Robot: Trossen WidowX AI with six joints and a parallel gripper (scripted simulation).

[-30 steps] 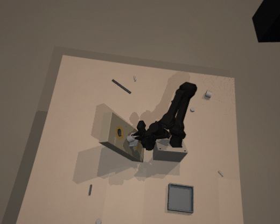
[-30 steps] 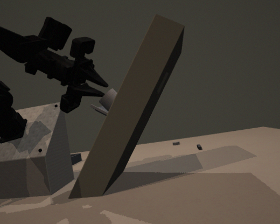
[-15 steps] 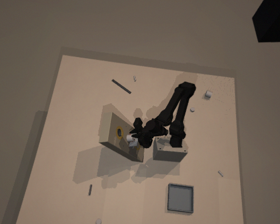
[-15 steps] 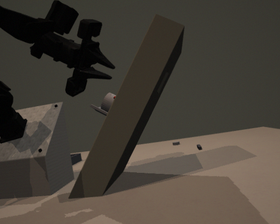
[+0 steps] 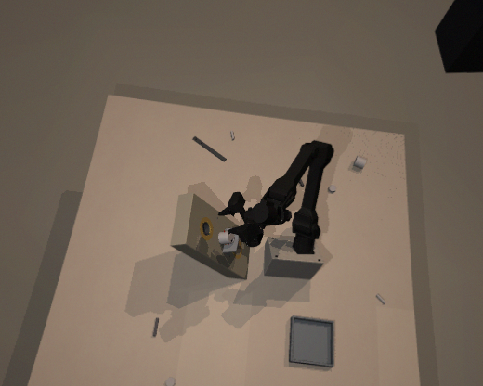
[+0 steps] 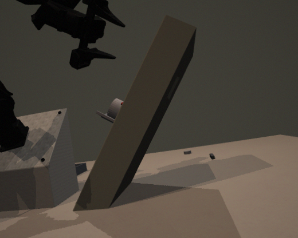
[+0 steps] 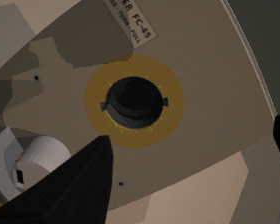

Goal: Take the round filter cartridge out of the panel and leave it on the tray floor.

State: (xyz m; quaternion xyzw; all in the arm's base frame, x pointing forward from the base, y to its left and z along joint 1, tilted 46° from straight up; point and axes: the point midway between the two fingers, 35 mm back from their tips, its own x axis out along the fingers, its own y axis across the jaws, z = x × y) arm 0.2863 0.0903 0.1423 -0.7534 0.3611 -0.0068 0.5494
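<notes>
My gripper tip is 15 cm above the round filter cartridge and 2 cm past it. From my gripper tip the other things lie so: grey shelf (19 cm below, 3 cm behind); then grey framed tray (33 cm to the left, 32 cm below, 32 cm behind); then service panel (17 cm below, 2 cm ahead, 1 cm to the right).
</notes>
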